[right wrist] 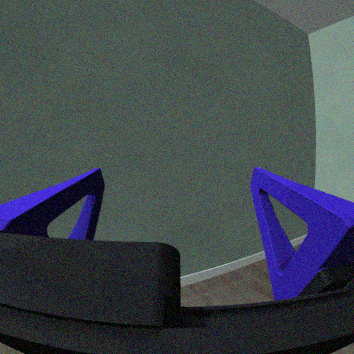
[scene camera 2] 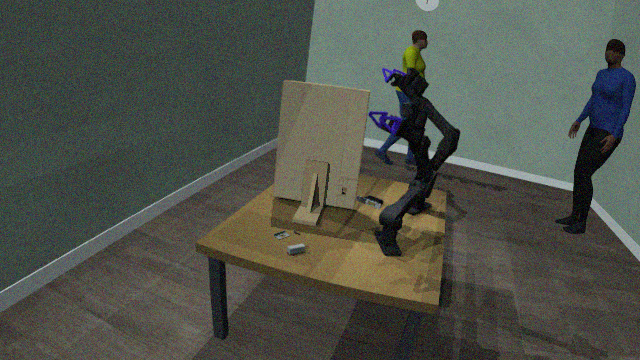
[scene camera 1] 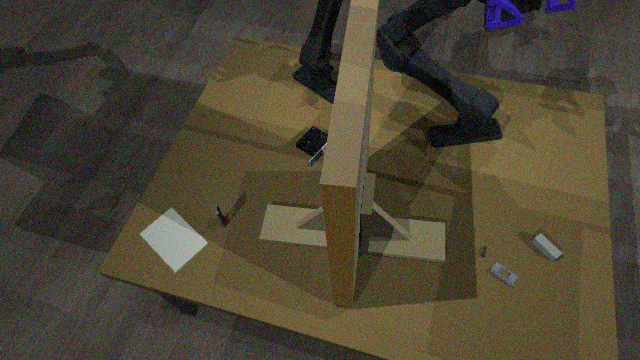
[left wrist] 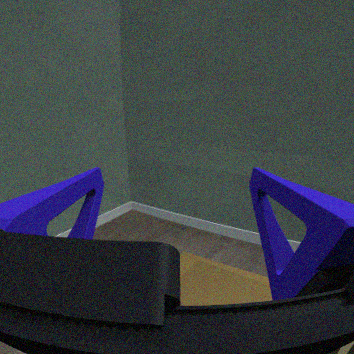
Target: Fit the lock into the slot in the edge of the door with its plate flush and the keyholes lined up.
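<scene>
The lock, a black case with a silver plate along one side, lies on the table close to the door; the door hides part of it in scene camera 1. The pale wooden door stands upright in its stand. A small dark cutout shows low in the door's face in scene camera 2. The slot in the edge cannot be made out. My left gripper is open and empty, high above the table. My right gripper is open and empty, higher up.
The door's stand has wooden feet. A silver plate, a pale grey block and a tiny dark piece lie on one side. A white sheet and a small dark part lie on the other.
</scene>
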